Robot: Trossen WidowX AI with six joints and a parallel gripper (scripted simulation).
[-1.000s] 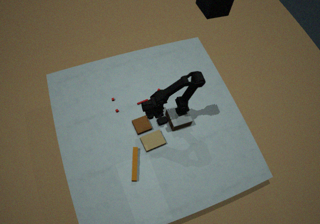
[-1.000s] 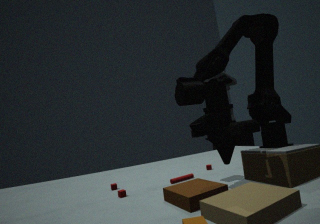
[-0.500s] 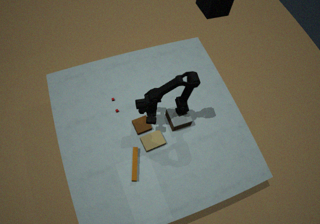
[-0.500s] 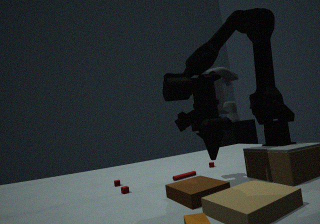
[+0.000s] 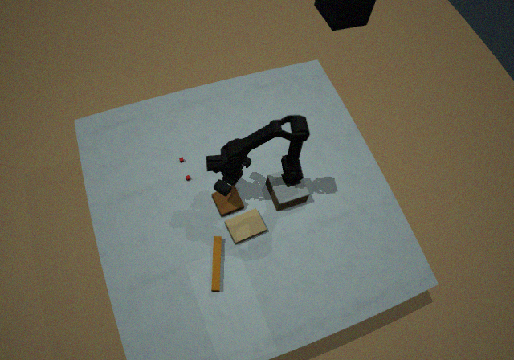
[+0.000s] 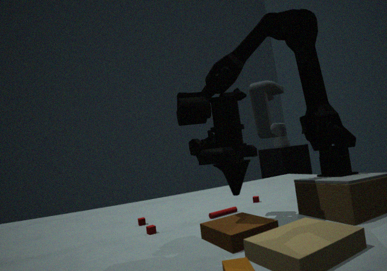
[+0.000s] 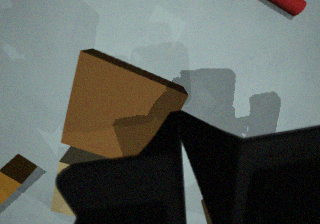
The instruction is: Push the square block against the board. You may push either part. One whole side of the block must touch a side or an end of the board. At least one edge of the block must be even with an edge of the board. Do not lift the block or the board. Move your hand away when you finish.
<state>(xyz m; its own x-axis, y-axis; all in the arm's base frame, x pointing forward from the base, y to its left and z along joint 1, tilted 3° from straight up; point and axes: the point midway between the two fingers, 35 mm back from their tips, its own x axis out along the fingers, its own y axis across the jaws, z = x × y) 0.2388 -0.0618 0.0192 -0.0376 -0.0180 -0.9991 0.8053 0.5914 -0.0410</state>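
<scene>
My gripper tip is now 5 cm to the right of the dark brown square block, 5 cm above it and 3 cm short of it. Round my gripper tip: orange bar (29 cm to the left, 17 cm ahead, 5 cm below); then tan block (18 cm to the left, 5 cm below); then red rod (12 cm to the right, 6 cm below, 3 cm behind).
</scene>
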